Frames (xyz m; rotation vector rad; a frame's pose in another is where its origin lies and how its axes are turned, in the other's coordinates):
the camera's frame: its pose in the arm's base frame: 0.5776 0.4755 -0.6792 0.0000 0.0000 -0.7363
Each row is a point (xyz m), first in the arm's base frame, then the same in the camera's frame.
Working: the arm's base frame: its pose in the camera's frame: -0.1087 -0.7402 0.6792 0.0000 0.0000 0.7363

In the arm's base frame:
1: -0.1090 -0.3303 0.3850
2: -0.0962 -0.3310 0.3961
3: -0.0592 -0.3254 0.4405
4: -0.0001 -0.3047 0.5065
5: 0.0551 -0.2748 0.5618
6: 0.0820 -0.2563 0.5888
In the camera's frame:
1: 0.0324 -1.0582 1.0642
2: 0.0423 -1.0501 1.0753
3: 0.0660 -1.0211 1.1197
4: 0.0959 -0.9661 1.1857
5: 0.1167 -0.9068 1.2410
6: 0.1242 -0.8751 1.2680

